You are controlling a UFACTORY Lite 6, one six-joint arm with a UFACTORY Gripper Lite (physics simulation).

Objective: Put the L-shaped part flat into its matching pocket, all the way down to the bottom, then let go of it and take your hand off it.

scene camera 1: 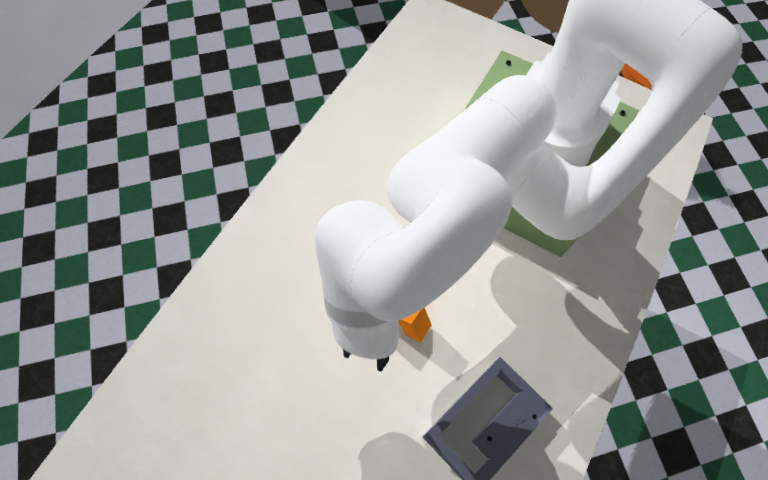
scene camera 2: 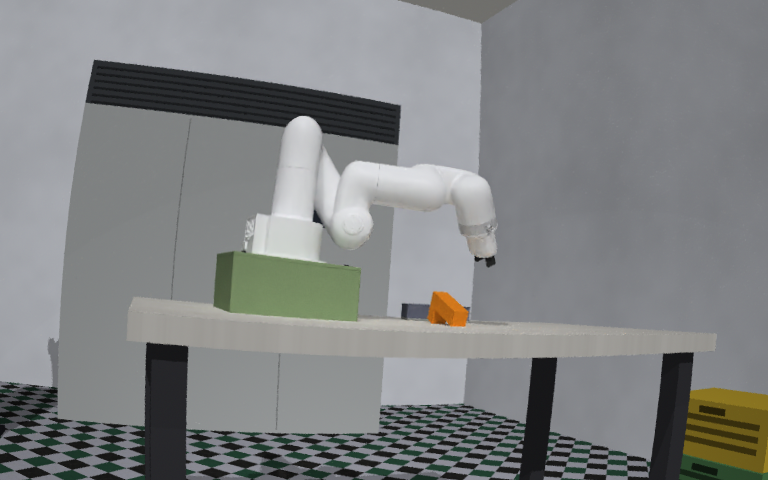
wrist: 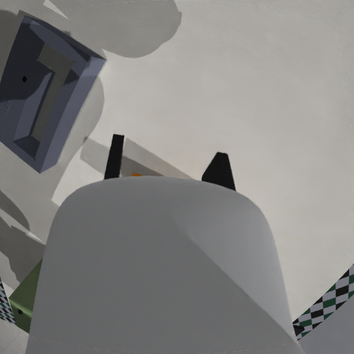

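Pixels of known places: hand, its tool point: (scene camera 1: pixel 366 352) (scene camera 2: pixel 484 258); arm's base, origin of its link: (scene camera 1: pixel 546 139) (scene camera 2: pixel 286 261).
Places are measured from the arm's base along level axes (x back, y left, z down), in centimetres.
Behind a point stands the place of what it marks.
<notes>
The orange L-shaped part (scene camera 1: pixel 416 327) @[x -32.0, y -3.3, z 5.5 cm] (scene camera 2: pixel 447 308) @[x -29.0, y -11.1, z 6.8 cm] (wrist: pixel 137 174) rests on the table, outside its pocket. In scene camera 2 it shows a slanting top with a small gap beneath. The arm hides part of it in scene camera 1, and the gripper housing hides most of it in the wrist view. The dark blue-grey holder (scene camera 1: pixel 512 418) @[x -35.8, y 12.6, z 6.4 cm] (scene camera 2: pixel 415 311) @[x -31.3, y 7.5, z 8.0 cm] (wrist: pixel 68 122) lies apart from it, with its L-shaped pocket (scene camera 1: pixel 475 416) @[x -37.4, y 8.9, z 9.5 cm] (wrist: pixel 50 105) empty. My gripper (scene camera 1: pixel 364 362) @[x -39.7, y -6.1, z -3.8 cm] (scene camera 2: pixel 485 262) @[x -39.7, y -6.1, z -3.8 cm] (wrist: pixel 170 144) is open and empty, well above the table and off to one side of the part.
The green base block (scene camera 1: pixel 560 243) @[x -10.5, y 8.7, z 6.4 cm] (scene camera 2: pixel 288 285) @[x 2.4, y -12.6, z 4.7 cm] (wrist: pixel 30 292) stands under the arm's base. Another orange thing (scene camera 1: pixel 637 76) shows partly behind the arm in scene camera 1. Yellow drawers (scene camera 2: pixel 724 430) stand on the floor at the right in scene camera 2.
</notes>
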